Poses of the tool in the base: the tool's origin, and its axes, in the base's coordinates. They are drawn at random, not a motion.
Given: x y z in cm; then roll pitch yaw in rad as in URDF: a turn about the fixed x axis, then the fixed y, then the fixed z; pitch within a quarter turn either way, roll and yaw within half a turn.
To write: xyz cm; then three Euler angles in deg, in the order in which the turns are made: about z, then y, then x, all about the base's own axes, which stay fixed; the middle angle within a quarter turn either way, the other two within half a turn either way. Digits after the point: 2 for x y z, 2 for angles.
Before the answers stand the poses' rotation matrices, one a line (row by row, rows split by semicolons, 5 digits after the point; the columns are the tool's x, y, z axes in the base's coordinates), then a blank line. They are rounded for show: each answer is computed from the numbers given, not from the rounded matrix.
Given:
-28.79 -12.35 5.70 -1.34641 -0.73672 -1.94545
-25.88 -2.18 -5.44 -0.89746 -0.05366 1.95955
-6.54 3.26 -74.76 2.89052 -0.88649 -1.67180
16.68 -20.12 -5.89 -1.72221 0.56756 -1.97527
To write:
-0.27105 -0.03263 0.96201; -0.68930 -0.69101 -0.21765; 0.67186 -0.72211 0.16481
-0.37849 -0.59296 -0.71074; 0.92405 -0.19757 -0.32726; 0.05363 -0.78062 0.62270
-0.06374 -0.94430 -0.32286; -0.62891 0.28920 -0.72169; 0.77486 0.15705 -0.61232
-0.33183 0.07047 0.94070; -0.77518 0.54790 -0.31449; -0.53758 -0.83357 -0.12719

-28.79 -12.35 5.70 173.14 74.16 52.87
-25.88 -2.18 -5.44 122.55 -45.29 27.72
-6.54 3.26 -74.76 93.86 -18.84 130.31
16.68 -20.12 -5.89 -168.01 70.17 112.02

